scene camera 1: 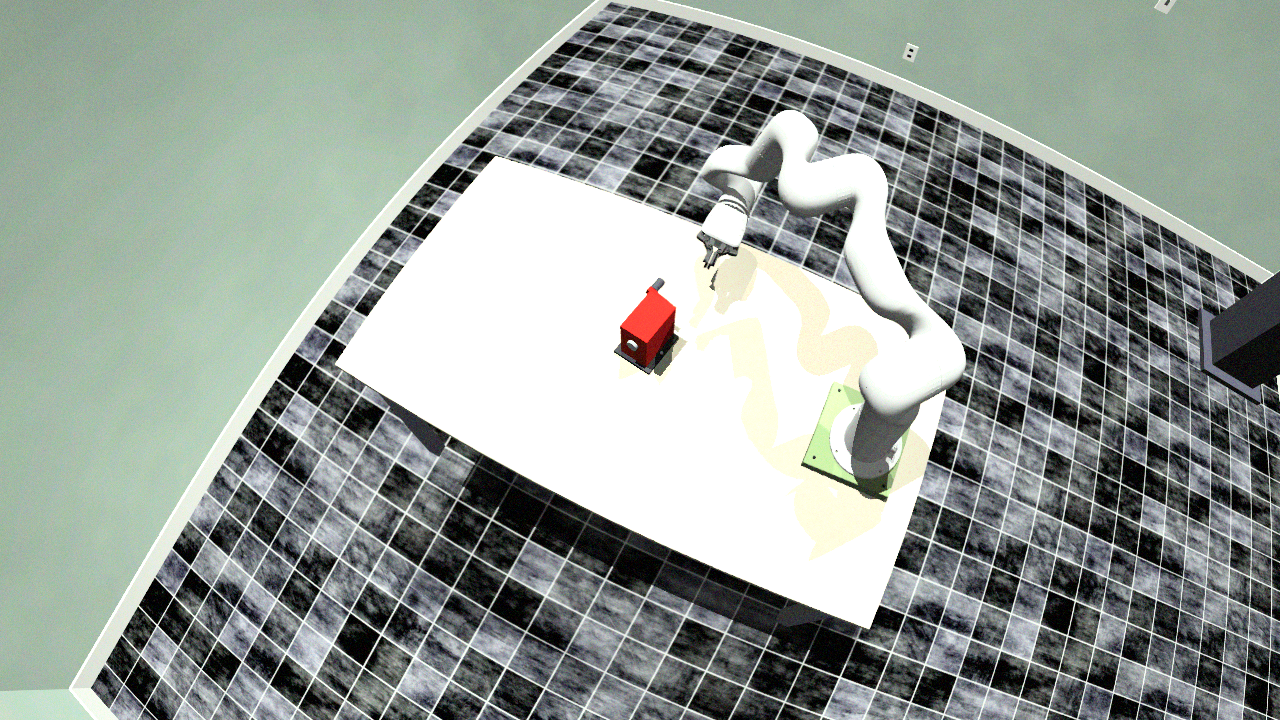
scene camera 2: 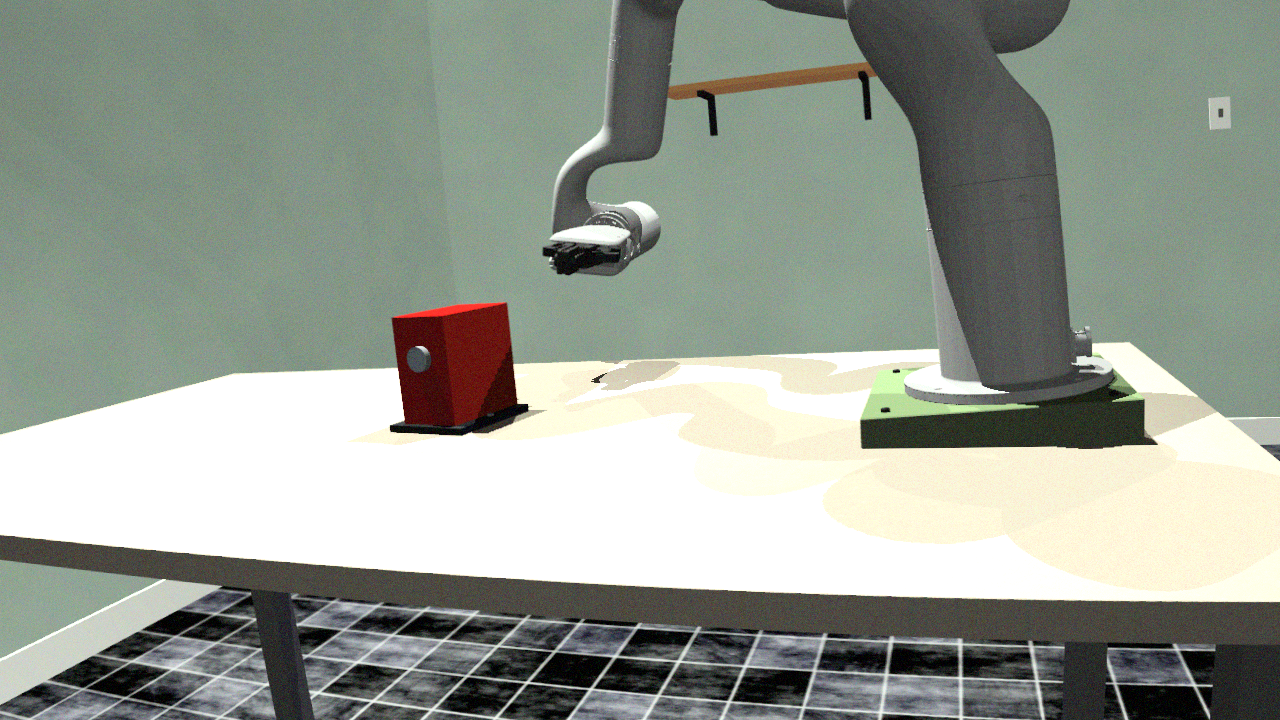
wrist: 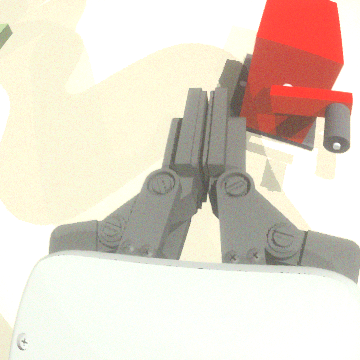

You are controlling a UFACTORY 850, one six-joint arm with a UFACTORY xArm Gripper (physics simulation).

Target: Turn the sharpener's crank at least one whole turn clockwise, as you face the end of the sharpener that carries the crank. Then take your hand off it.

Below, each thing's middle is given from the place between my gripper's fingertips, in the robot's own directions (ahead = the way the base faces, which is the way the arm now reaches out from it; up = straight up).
Now: hand 14 cm to the right of the red sharpener (scene camera 2: 455,364), 10 cm above it and 7 cm short of it.
